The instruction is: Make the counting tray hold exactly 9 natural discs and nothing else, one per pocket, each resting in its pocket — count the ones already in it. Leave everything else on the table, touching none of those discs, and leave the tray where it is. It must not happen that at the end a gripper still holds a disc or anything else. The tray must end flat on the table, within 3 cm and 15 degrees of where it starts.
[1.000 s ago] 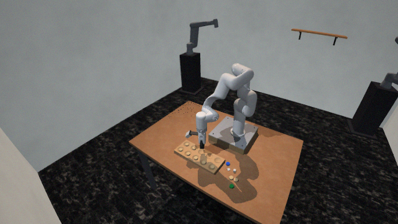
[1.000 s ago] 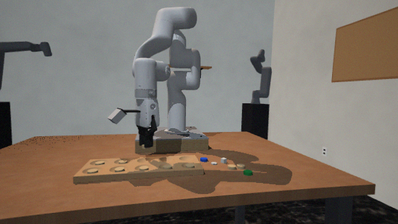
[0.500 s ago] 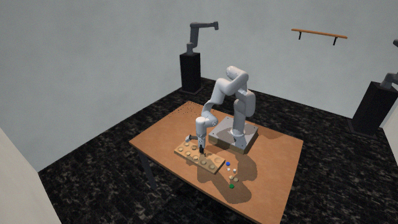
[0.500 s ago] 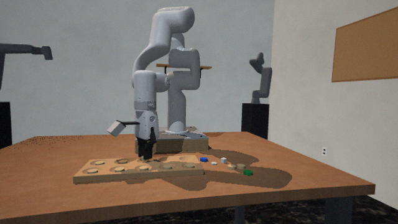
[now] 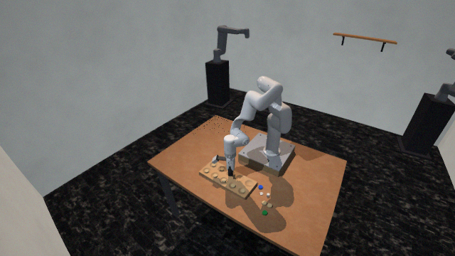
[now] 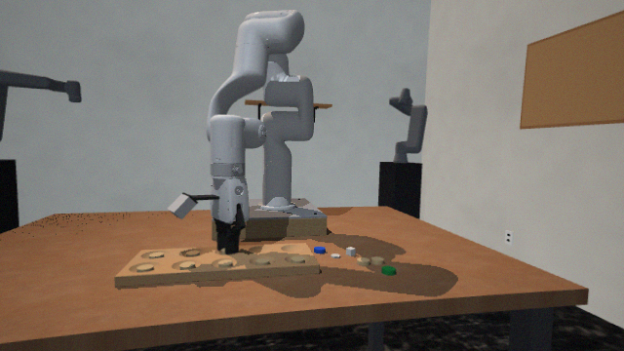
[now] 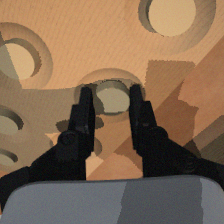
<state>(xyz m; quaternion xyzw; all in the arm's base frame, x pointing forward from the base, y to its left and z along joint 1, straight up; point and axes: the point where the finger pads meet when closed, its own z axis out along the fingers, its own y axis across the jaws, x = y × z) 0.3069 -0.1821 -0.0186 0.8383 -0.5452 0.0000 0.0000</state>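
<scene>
Right now my hand is 4 cm short of the wooden counting tray, 1 cm to the left of it and 3 cm above it. Round my hand: blue disc (22 cm to the left, 3 cm below); then small white disc (5 cm ahead, 25 cm to the left, 4 cm below); then cube (4 cm ahead, 29 cm to the left, 3 cm below).
</scene>
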